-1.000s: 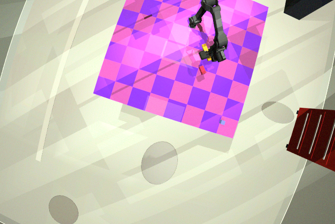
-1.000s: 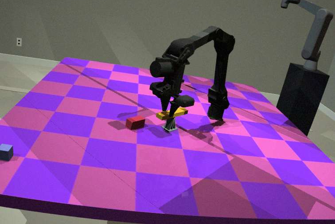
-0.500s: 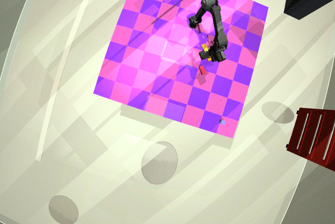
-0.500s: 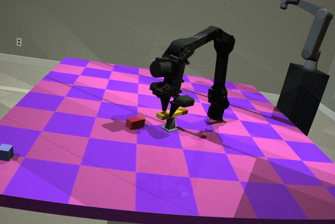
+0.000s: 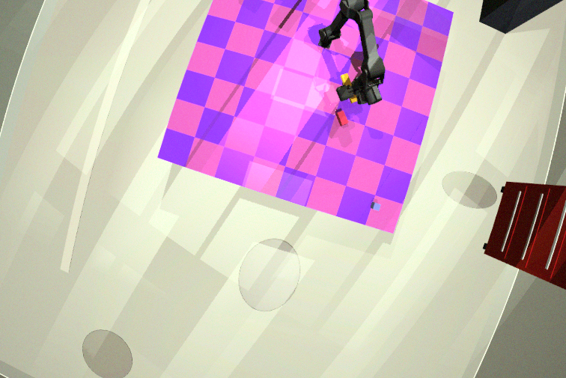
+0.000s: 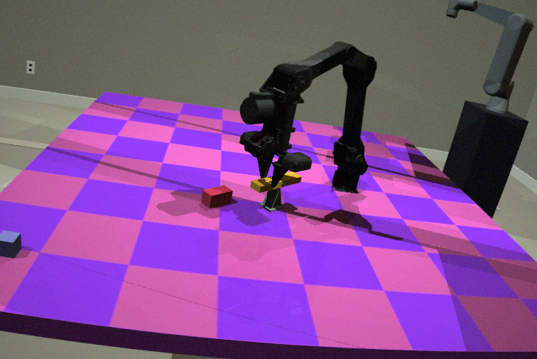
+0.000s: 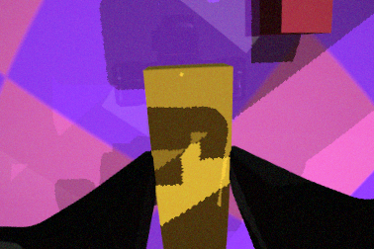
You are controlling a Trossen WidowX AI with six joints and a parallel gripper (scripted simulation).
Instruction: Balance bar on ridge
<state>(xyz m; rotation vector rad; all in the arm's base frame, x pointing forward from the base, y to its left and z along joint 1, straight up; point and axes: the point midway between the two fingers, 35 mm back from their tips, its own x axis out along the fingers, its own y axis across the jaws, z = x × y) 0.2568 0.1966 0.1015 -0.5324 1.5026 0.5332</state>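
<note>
My gripper tip is now 2 cm to the left of the yellow bar and 2 cm past it. Also, from my gripper tip: red block (11 cm ahead, 5 cm below); then blue cube (48 cm ahead, 30 cm to the left, 5 cm below).
</note>
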